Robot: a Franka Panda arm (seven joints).
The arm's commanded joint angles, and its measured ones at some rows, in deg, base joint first. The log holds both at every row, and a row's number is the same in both.
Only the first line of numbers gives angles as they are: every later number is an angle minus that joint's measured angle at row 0.
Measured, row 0:
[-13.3, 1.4, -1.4, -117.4, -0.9, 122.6, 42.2]
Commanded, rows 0 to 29:
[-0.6, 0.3, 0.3, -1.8, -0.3, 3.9, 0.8]
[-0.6, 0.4, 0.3, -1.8, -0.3, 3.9, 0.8]
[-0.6, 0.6, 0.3, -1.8, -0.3, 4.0, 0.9]
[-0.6, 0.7, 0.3, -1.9, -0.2, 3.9, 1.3]
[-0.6, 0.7, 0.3, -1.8, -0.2, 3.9, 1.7]
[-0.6, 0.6, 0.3, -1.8, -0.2, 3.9, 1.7]
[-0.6, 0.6, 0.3, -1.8, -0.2, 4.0, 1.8]
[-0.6, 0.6, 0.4, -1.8, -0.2, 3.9, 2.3]
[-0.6, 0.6, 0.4, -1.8, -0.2, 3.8, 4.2]
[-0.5, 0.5, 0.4, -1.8, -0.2, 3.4, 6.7]
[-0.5, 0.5, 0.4, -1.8, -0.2, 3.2, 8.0]
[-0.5, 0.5, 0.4, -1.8, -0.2, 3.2, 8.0]
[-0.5, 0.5, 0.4, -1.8, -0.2, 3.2, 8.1]
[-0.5, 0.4, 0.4, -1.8, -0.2, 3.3, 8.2]
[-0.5, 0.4, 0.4, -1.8, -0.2, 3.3, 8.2]
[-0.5, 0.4, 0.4, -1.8, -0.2, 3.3, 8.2]
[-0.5, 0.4, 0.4, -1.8, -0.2, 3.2, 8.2]
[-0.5, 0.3, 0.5, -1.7, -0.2, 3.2, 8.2]
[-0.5, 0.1, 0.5, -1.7, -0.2, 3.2, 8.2]
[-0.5, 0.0, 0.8, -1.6, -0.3, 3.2, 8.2]
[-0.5, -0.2, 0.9, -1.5, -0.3, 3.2, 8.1]
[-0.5, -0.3, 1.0, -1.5, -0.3, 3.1, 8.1]
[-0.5, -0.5, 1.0, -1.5, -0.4, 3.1, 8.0]
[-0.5, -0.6, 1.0, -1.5, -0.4, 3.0, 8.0]
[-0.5, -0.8, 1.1, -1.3, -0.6, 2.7, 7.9]
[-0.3, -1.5, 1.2, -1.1, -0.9, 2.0, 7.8]
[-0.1, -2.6, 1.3, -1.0, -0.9, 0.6, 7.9]
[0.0, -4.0, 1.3, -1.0, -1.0, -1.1, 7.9]
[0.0, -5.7, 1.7, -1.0, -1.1, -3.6, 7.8]
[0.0, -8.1, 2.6, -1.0, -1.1, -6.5, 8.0]
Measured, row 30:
[0.1, -1.9, 0.8, -0.8, 0.0, 0.5, 7.2]
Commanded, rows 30 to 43:
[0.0, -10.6, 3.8, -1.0, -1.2, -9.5, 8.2]
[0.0, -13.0, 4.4, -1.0, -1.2, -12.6, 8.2]
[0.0, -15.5, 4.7, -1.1, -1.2, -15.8, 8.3]
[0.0, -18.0, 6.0, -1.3, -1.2, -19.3, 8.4]
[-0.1, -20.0, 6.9, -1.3, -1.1, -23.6, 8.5]
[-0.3, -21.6, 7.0, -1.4, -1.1, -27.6, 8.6]
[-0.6, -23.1, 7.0, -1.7, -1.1, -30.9, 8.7]
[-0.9, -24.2, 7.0, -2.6, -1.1, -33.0, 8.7]
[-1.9, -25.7, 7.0, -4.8, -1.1, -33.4, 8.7]
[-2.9, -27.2, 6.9, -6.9, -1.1, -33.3, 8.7]
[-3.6, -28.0, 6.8, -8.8, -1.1, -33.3, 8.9]
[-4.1, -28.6, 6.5, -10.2, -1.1, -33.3, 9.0]
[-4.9, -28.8, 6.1, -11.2, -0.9, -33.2, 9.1]
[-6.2, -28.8, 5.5, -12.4, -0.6, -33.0, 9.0]
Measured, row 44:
[-3.3, -27.3, 6.1, -8.0, -0.1, -33.5, 8.3]
